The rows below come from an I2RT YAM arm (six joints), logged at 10 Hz.
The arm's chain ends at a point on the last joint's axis. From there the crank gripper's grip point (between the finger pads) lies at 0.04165 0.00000 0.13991 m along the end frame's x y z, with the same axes.
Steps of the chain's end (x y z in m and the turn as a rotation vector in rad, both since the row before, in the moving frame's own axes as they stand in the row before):
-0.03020, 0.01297, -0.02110, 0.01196, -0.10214, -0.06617
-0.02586, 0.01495, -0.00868, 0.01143, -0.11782, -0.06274
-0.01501, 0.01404, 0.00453, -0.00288, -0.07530, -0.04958
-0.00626, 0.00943, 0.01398, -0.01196, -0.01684, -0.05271
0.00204, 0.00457, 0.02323, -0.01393, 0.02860, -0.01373
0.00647, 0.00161, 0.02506, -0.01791, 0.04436, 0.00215
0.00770, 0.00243, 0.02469, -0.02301, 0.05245, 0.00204
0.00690, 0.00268, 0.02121, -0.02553, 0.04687, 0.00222
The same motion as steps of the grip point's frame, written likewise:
-0.04482, 0.00900, -0.01761, 0.01196, -0.10214, -0.06617
-0.04272, 0.01124, -0.00478, 0.01143, -0.11782, -0.06274
-0.02569, 0.01265, 0.00727, -0.00288, -0.07530, -0.04958
-0.00863, 0.00897, 0.01466, -0.01196, -0.01684, -0.05271
0.00603, 0.00591, 0.02197, -0.01393, 0.02860, -0.01373
0.01263, 0.00419, 0.02305, -0.01791, 0.04436, 0.00215
0.01497, 0.00571, 0.02228, -0.02301, 0.05245, 0.00204
0.01340, 0.00632, 0.01906, -0.02553, 0.04687, 0.00222

